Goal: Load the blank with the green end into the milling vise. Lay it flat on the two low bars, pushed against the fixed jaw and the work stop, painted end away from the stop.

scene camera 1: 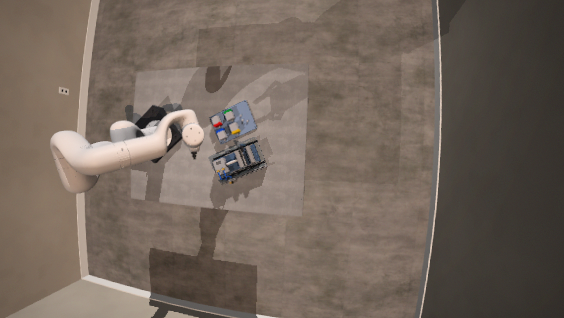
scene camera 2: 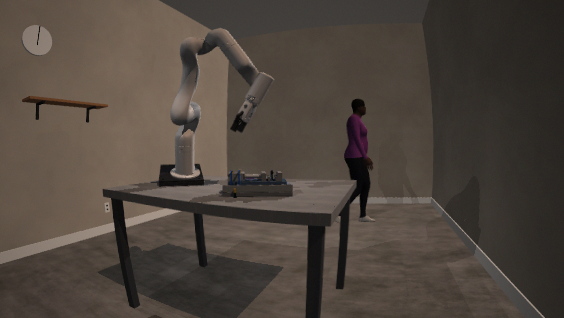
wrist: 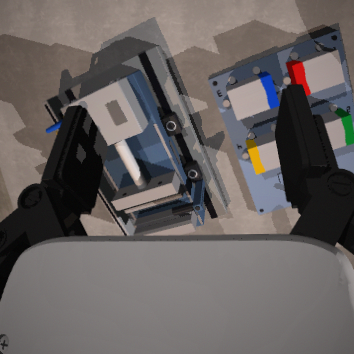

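The blank with the green end [scene camera 1: 229, 116] [wrist: 337, 132] lies on the blue-grey tray [scene camera 1: 248, 112] [wrist: 270, 196]. In the wrist view it is at the right edge, partly hidden by the right finger. The milling vise [scene camera 1: 237, 162] [scene camera 2: 260, 183] [wrist: 100, 107] stands beside the tray, with a white rod [wrist: 131, 165] running to a jaw plate [wrist: 147, 193]. No blank shows between its jaws; its low bars and work stop are hard to make out. My gripper [scene camera 1: 194, 156] [scene camera 2: 237, 129] [wrist: 182, 116] is open and empty, high above the table and tilted.
Blanks with blue [scene camera 1: 221, 134] [wrist: 247, 100], red [scene camera 1: 216, 120] [wrist: 322, 75] and yellow [scene camera 1: 234, 129] [wrist: 267, 152] ends share the tray. The vise stands on the table [scene camera 1: 285, 175] [scene camera 2: 310, 200]. A person [scene camera 2: 356, 135] stands beyond the table.
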